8 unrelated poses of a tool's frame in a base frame.
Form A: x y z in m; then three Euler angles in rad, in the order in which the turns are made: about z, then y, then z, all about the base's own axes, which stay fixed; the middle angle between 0 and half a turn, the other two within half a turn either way.
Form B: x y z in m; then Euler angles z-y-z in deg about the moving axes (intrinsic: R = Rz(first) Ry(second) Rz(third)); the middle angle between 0 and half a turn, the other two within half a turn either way. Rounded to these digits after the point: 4 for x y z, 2 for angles.
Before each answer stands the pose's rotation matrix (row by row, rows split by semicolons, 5 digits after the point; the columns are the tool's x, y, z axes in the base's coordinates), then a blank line. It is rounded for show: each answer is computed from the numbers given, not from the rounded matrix.
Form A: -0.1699 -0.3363 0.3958 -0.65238 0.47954 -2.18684
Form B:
-0.90284 0.33735 -0.26659; -0.22463 -0.89875 -0.37656; -0.36662 -0.28009 0.88721

-0.1699 -0.3363 0.3958 -125.30 27.48 -37.38
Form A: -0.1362 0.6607 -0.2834 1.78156 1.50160 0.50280
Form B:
-0.48389 0.04157 0.87414; 0.84988 -0.21590 0.48073; 0.20871 0.97553 0.06914

-0.1362 0.6607 -0.2834 28.81 86.04 102.08
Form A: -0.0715 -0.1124 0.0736 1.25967 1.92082 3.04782
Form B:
0.01538 -0.35369 -0.93524; -0.95764 -0.27422 0.08796; -0.28757 0.89427 -0.34292

-0.0715 -0.1124 0.0736 174.63 110.05 72.17
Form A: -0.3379 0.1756 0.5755 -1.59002 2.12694 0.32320
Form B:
0.32717 -0.49438 0.80532; -0.94483 -0.18586 0.26974; 0.01633 -0.84914 -0.52791

-0.3379 0.1756 0.5755 18.52 121.86 -91.10
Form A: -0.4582 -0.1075 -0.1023 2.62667 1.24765 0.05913
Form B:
-0.30499 -0.10468 0.94658; 0.47527 -0.87805 0.05604; 0.82528 0.46698 0.31755

-0.4582 -0.1075 -0.1023 3.39 71.49 150.50
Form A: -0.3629 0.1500 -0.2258 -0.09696 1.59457 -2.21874
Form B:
-0.06291 0.79497 -0.60338; 0.07729 -0.59888 -0.79710; -0.99502 -0.09678 -0.02377

-0.3629 0.1500 -0.2258 -127.12 91.36 -5.56
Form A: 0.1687 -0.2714 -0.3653 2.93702 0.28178 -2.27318
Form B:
0.76268 -0.62132 -0.17964; 0.58667 0.78152 -0.21225; 0.27227 0.05649 0.96056

0.1687 -0.2714 -0.3653 -130.24 16.14 168.28
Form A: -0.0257 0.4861 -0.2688 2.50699 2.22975 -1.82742
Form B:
0.44829 -0.87107 -0.20068; -0.62741 -0.14671 -0.76474; 0.63670 0.46873 -0.61229

-0.0257 0.4861 -0.2688 -104.70 127.76 143.64
